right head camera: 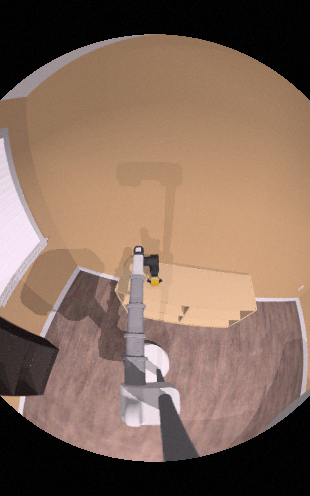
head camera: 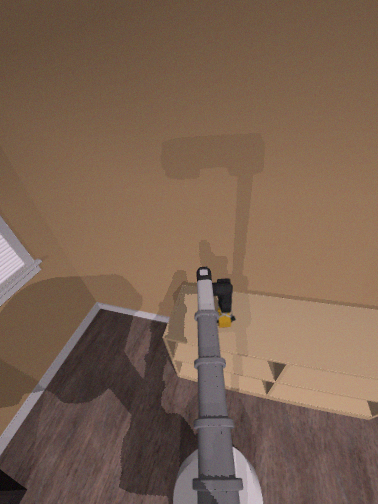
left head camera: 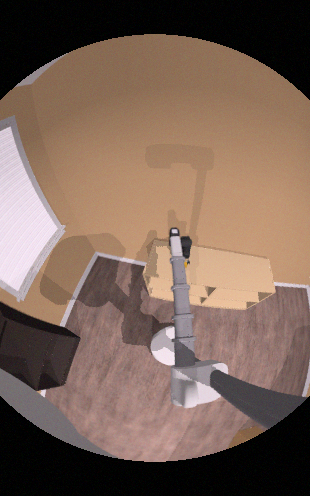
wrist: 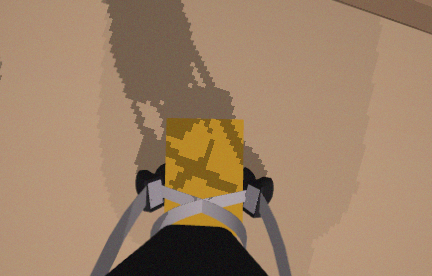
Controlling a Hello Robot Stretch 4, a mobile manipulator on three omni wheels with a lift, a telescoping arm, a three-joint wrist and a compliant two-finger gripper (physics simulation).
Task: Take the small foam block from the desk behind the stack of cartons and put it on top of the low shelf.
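Pixels of known places: gripper, between the fingertips: (right head camera: 154,281) (head camera: 224,320) (wrist: 205,181); robot's base, origin of its link: (right head camera: 147,361) (left head camera: 171,344).
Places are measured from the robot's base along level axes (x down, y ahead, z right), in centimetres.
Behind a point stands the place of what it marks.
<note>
The small foam block (head camera: 224,321) {x -62.7, y 62.9, z 8.9 cm} (right head camera: 155,282) {x -62.3, y 62.6, z 9.9 cm} (wrist: 205,145) {x -62.7, y 69.1, z 9.0 cm} is yellow. My gripper (head camera: 226,318) {x -58.2, y 65.9, z 9.2 cm} (right head camera: 155,280) {x -58.2, y 65.9, z 9.2 cm} (wrist: 205,181) {x -58.2, y 65.9, z 9.2 cm} is shut on it, with one black fingertip against each side. The low shelf (head camera: 310,332) {x -58.2, y 56.5, z 51.0 cm} (left head camera: 235,270) {x -58.2, y 55.1, z 56.0 cm} (right head camera: 215,287) {x -58.2, y 55.9, z 59.9 cm} (wrist: 400,150) {x -58.2, y 69.8, z 28.1 cm} is pale wood and stands along the wall. The gripper and block are over the left part of its top. In the wrist view the gripper's shadow lies close around the block; whether the block touches the top cannot be told. The arm partly hides the shelf. The desk and cartons cannot be made out.
A tan wall (head camera: 300,200) {x -116.1, y 83.6, z 42.0 cm} rises directly behind the shelf. A window with a white blind (left head camera: 22,215) {x -121.1, y 73.7, z -119.8 cm} (right head camera: 17,215) {x -121.6, y 87.2, z -116.2 cm} is on the left wall. A dark piece of furniture (left head camera: 35,350) (right head camera: 25,360) stands at the left. Dark wood floor (head camera: 295,450) {x 2.8, y 16.6, z 45.5 cm} lies in front of the shelf.
</note>
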